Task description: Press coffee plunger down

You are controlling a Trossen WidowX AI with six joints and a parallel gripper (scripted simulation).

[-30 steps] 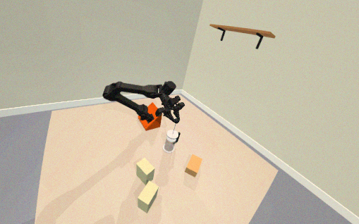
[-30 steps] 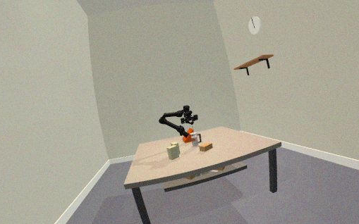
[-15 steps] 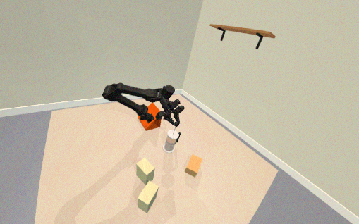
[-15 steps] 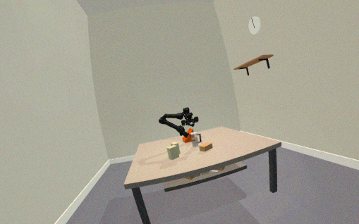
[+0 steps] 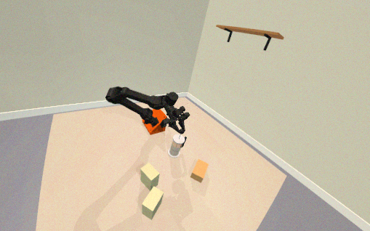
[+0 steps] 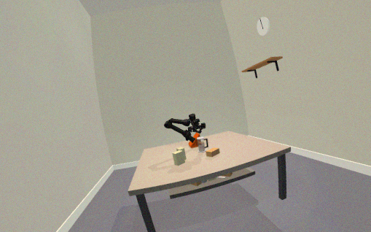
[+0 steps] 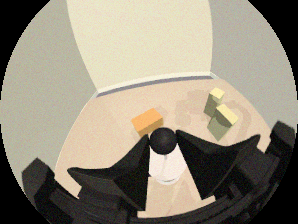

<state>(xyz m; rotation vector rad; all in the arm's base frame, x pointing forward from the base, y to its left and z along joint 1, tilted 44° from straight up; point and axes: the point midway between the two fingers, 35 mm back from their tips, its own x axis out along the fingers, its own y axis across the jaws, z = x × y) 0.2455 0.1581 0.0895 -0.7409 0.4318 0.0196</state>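
Now: the coffee press 10 cm below my gripper tip, 2 cm behind it and 1 cm to the left of it.
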